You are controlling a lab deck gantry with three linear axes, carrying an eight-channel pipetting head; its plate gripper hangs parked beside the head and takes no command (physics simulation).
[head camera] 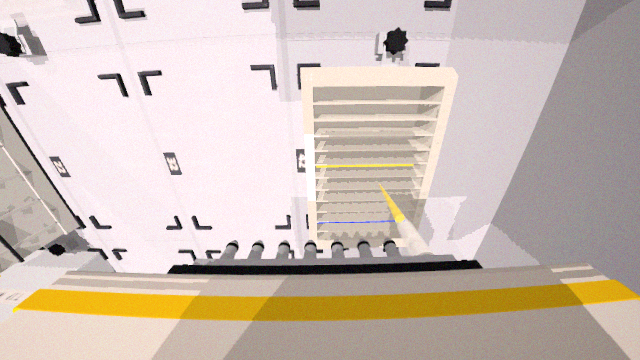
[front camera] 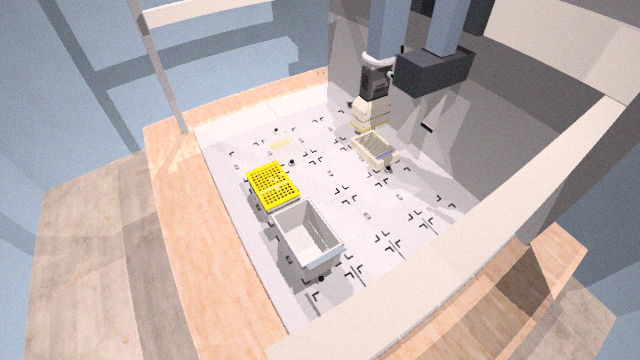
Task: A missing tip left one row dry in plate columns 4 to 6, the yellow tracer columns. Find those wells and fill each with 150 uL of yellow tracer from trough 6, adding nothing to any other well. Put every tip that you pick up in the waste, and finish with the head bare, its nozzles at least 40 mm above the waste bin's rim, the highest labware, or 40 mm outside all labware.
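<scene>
The pipetting head point(front camera: 371, 110) point(head camera: 320, 332) is at the deck's back right. Its rightmost nozzle carries one tip point(head camera: 392, 206), yellow in its lower part; the other seven nozzles are bare. The trough reservoir point(front camera: 374, 150) point(head camera: 307, 225) lies below in the head view; yellow liquid point(head camera: 365, 165) shows in one trough and blue in another. The tip's height over it cannot be told. A pale yellow patch point(front camera: 280, 144) lies behind the yellow tip rack point(front camera: 272, 185); no plate outline or single wells are clear there. The plate gripper point(front camera: 419, 131) hangs beside the head, apparently open and empty.
The grey waste bin point(front camera: 326, 256) stands in front of the tip rack. Black knobs point(front camera: 291, 161) point(head camera: 395, 41) stand up from the deck. A clear wall runs along the right side of the deck, and a pale beam point(front camera: 400, 310) crosses the front.
</scene>
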